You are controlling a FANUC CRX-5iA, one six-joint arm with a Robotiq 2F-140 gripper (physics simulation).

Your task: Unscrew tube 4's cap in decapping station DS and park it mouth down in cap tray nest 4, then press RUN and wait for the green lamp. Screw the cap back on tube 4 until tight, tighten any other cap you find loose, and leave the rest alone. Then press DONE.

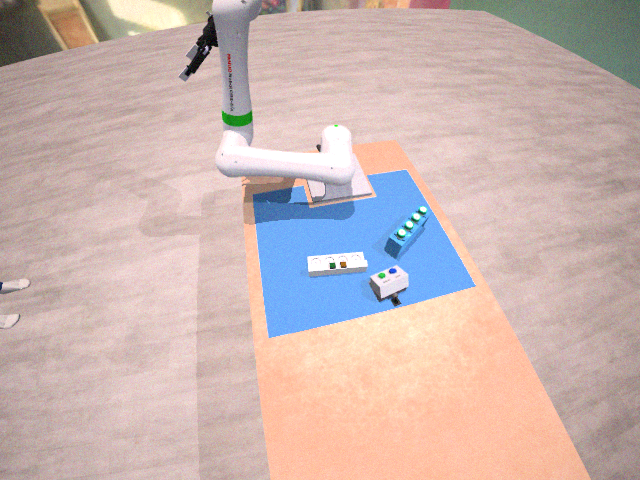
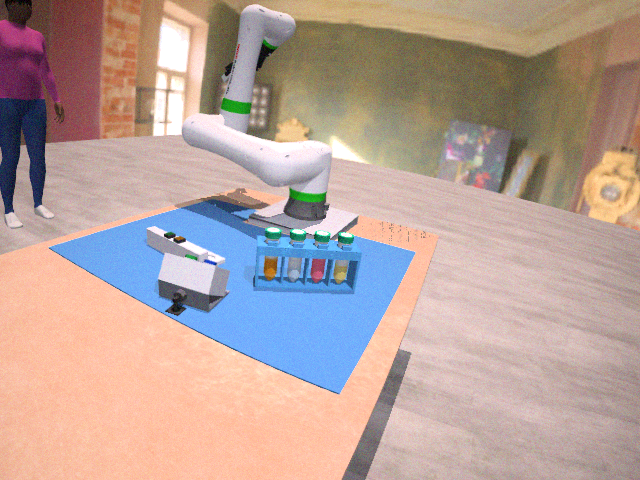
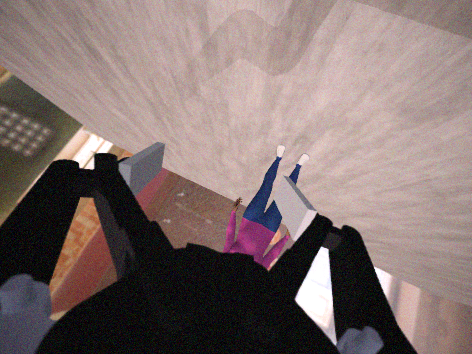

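Pixels of known places: gripper, fingertip midpoint: [image 1: 185, 67] [image 3: 223, 172]; arm's base at its link origin: [image 2: 304, 212].
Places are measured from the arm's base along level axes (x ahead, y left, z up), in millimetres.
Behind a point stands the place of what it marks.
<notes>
A blue rack [image 1: 393, 249] @(y 71, x 491, z 15 mm) [image 2: 305, 288] @(y 178, x 462, z -25 mm) holds upright tubes in a row, with orange, clear, red and yellow contents. All have green caps with white tops; which is tube 4, and how tight the caps are, I cannot tell. A white tray [image 1: 312, 272] @(y -254, x 478, z 5 mm) [image 2: 155, 239] @(y -227, x 484, z -1 mm) with round nests has a dark green square [image 1: 332, 265] @(y -179, x 484, z 25 mm) [image 2: 169, 235] @(y -170, x 492, z 25 mm) and an orange-brown square [image 1: 343, 264] @(y -140, x 493, z 25 mm) [image 2: 179, 239] @(y -135, x 496, z 24 mm). No cap shows in its nests. A grey-white box [image 1: 390, 285] @(y -21, x 631, z 44 mm) [image 2: 186, 274] @(y -1, x 637, z 31 mm) carries a green button [image 1: 382, 275] @(y -31, x 587, z 44 mm) and a blue button [image 1: 392, 270] @(y 13, x 581, z 42 mm). My gripper [image 1: 188, 63] @(y -522, x -305, z 472 mm) [image 3: 223, 172] @(y -522, x -305, z 472 mm) is open and empty, high up and far from them.
A blue mat [image 1: 305, 312] @(y -321, x 603, z -28 mm) [image 2: 315, 335] @(y 252, x 610, z -28 mm) lies under the rack, tray and box on the orange-tan table [image 1: 403, 392] @(y -110, x 950, z -31 mm) [image 2: 129, 372] @(y 45, x 841, z -31 mm). The arm's base plate [image 1: 364, 186] @(y 118, x 122, z -10 mm) [image 2: 343, 221] @(y 138, x -8, z -3 mm) is at the mat's back edge. A person [image 2: 23, 67] [image 3: 257, 230] stands beyond the table.
</notes>
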